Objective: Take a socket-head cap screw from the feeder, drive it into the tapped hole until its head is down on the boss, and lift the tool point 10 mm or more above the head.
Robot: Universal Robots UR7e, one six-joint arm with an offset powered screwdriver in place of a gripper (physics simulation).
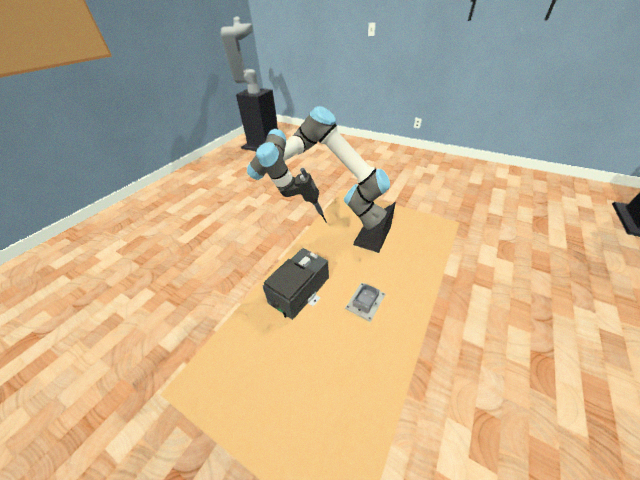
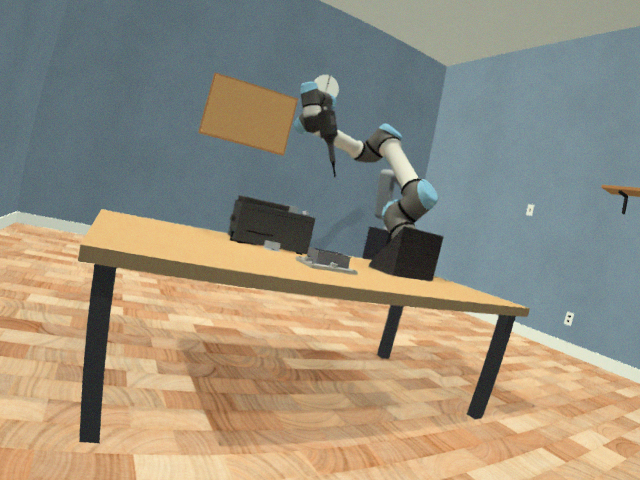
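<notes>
My screwdriver (image 1: 325, 221) (image 2: 334, 175) points down with a slight tilt, high above the table and well clear of the feeder and the workpiece. Its tip is too small to tell whether a screw is on it. The feeder, a black box (image 1: 292, 281) (image 2: 271, 227), stands on the table with small light parts on its top at the end nearer the arm's base. The grey workpiece (image 1: 366, 296) (image 2: 330, 257) sits on a light flat plate (image 1: 357, 312) (image 2: 338, 269) beside the feeder. The tapped hole and any screw heads are too small to make out.
The arm's black base wedge (image 1: 373, 237) (image 2: 413, 253) stands on the table (image 1: 310, 392) (image 2: 170, 242) beyond the workpiece. A small white piece (image 1: 314, 300) (image 2: 271, 245) lies against the feeder's side. Another grey arm on a black pedestal (image 1: 257, 118) stands far behind.
</notes>
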